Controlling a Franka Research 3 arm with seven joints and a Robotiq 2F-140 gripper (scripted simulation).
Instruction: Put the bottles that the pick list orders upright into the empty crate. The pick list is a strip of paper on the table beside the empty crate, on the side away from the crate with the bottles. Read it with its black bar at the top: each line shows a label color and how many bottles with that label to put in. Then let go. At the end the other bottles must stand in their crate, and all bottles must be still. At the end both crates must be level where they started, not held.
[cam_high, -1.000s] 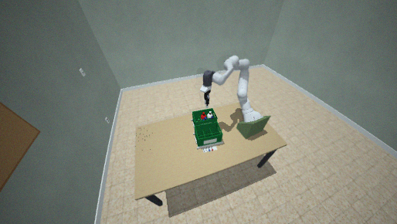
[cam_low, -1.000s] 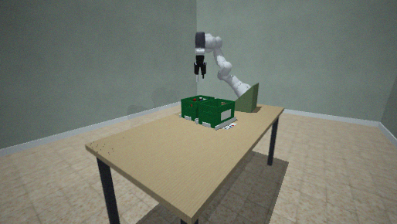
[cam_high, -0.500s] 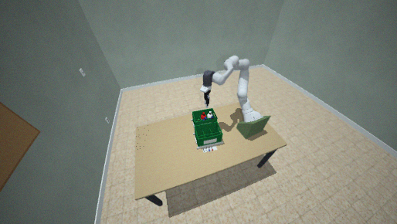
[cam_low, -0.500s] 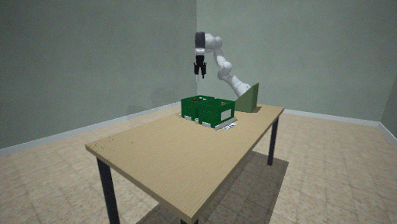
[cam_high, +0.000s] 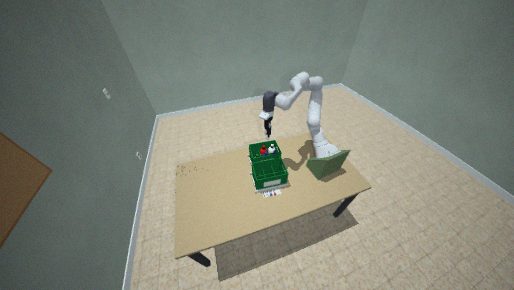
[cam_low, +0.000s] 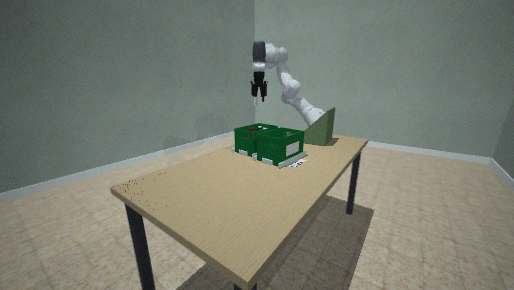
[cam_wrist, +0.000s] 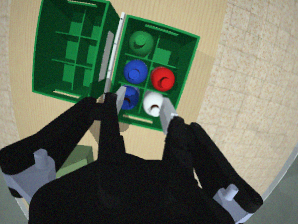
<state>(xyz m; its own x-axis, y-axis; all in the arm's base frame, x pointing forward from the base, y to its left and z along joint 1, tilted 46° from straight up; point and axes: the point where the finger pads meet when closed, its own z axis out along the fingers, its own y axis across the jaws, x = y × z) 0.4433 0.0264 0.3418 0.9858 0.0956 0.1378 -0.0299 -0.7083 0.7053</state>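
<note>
Right now the white-capped bottle is 27 cm below my hand, 7 cm behind it and 5 cm to the right of it. The rest, counted from my hand: blue-capped bottle 27 cm below, 7 cm behind, 4 cm to the left; red-labelled bottle 27 cm below, 6 cm to the right, 1 cm ahead; green-capped bottle 27 cm below, 10 cm ahead, 3 cm to the left.
</note>
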